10 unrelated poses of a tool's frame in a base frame.
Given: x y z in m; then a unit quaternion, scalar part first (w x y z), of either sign.
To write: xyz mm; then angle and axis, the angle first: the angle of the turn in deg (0 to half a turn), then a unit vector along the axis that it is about. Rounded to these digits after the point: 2 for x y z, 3 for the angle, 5 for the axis.
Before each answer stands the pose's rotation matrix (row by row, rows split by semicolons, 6 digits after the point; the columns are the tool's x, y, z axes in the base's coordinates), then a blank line. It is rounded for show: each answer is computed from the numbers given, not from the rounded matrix.
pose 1, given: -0.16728 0.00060 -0.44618 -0.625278 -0.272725 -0.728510 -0.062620
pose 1, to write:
-0.069297 0.319056 0.945199; 0.475676 0.843400 -0.249819; -0.876887 0.432297 -0.210212

-167.28 0.60 -446.18 102.595 0.34947 0.93351 0.08024
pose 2, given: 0.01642 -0.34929 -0.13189 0.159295 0.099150 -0.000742 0.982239
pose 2, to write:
-0.929589 -0.313079 0.194542; 0.312785 -0.949249 -0.033046; 0.195014 0.030131 0.980337

16.42 -349.29 -131.89 161.668 0.10043 -0.00075 0.99494
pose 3, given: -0.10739 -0.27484 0.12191 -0.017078 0.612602 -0.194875 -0.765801
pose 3, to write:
-0.248854 -0.264918 -0.931606; -0.212605 -0.923464 0.319395; -0.944918 0.277547 0.173485

-107.39 -274.84 121.91 178.043 -0.61269 0.19490 0.76591
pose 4, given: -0.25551 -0.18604 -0.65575 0.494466 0.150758 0.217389 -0.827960
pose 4, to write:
-0.465551 0.884342 -0.034660; -0.753250 -0.416491 -0.509068; -0.464626 -0.210889 0.860028

-255.51 -186.04 -655.75 120.731 0.17345 0.25010 -0.95256
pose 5, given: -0.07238 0.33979 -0.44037 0.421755 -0.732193 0.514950 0.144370
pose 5, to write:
0.427968 -0.875863 0.222952; -0.632308 -0.113898 0.766299; -0.645779 -0.468925 -0.602560

-72.38 339.79 -440.37 130.109 -0.80753 0.56793 0.15922
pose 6, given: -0.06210 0.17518 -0.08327 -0.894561 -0.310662 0.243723 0.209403
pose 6, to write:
0.793499 0.223216 -0.566157; -0.526078 0.719279 -0.453739; 0.305943 0.657884 0.688177

-62.10 175.18 -83.27 53.096 0.69508 -0.54531 -0.46852
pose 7, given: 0.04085 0.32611 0.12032 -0.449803 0.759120 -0.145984 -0.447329
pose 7, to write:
0.557171 -0.624058 -0.547824; 0.180781 -0.552732 0.813514; -0.810480 -0.552303 -0.195148

40.85 326.11 120.32 126.538 -0.84996 0.16345 0.50086
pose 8, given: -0.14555 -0.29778 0.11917 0.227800 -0.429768 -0.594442 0.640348
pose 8, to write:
-0.526813 0.219202 -0.821230; 0.802687 -0.189492 -0.565497; -0.279574 -0.957102 -0.076123

-145.55 -297.78 119.17 153.665 -0.44137 -0.61049 0.65764
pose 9, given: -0.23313 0.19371 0.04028 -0.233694 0.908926 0.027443 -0.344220
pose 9, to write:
0.761519 -0.110997 -0.638568; 0.210772 -0.889268 0.405928; -0.612915 -0.443714 -0.653799

-233.13 193.71 40.28 152.971 -0.93481 -0.02822 0.35402
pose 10, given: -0.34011 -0.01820 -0.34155 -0.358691 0.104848 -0.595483 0.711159
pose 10, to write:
-0.720695 0.385302 0.576316; -0.635043 -0.033481 -0.771751; -0.278062 -0.922183 0.268813

-340.11 -18.20 -341.55 137.960 -0.11232 0.63793 -0.76186
